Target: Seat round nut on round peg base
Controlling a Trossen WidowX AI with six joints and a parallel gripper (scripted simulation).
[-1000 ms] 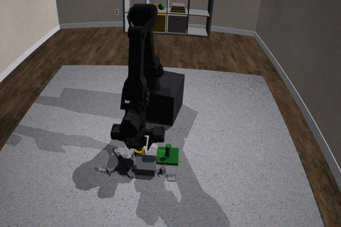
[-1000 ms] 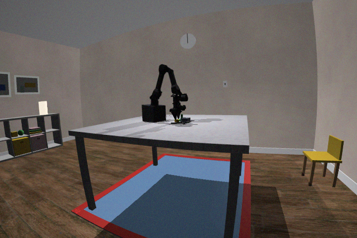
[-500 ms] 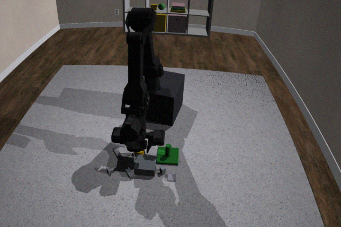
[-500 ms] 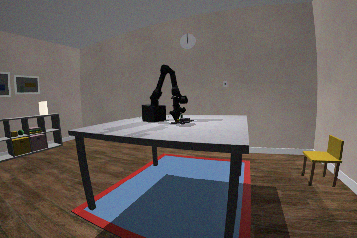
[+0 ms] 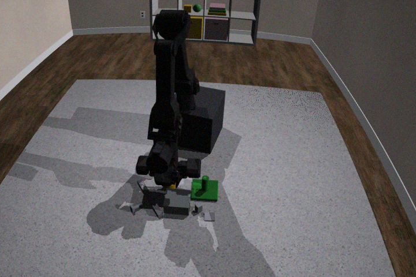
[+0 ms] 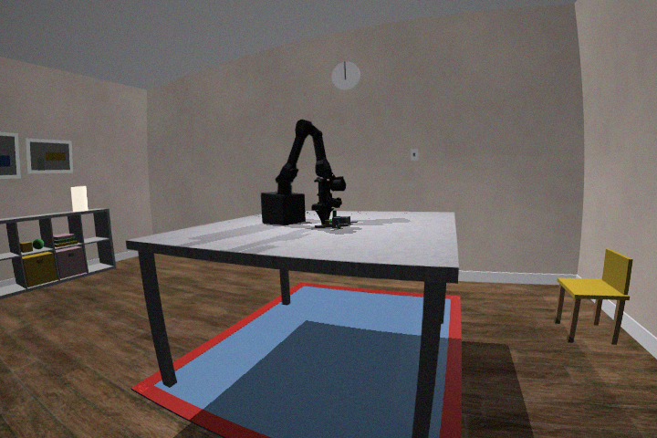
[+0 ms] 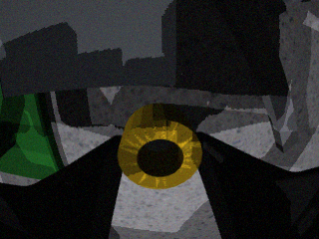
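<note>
Now: hand 70 mm short of the grey block, 20 mm to the right of it and 20 mm above it. Also, from my hand: thin bar: 40 mm ahead, 60 mm to the right, 40 mm below; small bolt: 80 mm ahead, 100 mm to the right, 30 mm below; small dark piece: 100 mm ahead, 80 mm to the left, 30 mm below.
</note>
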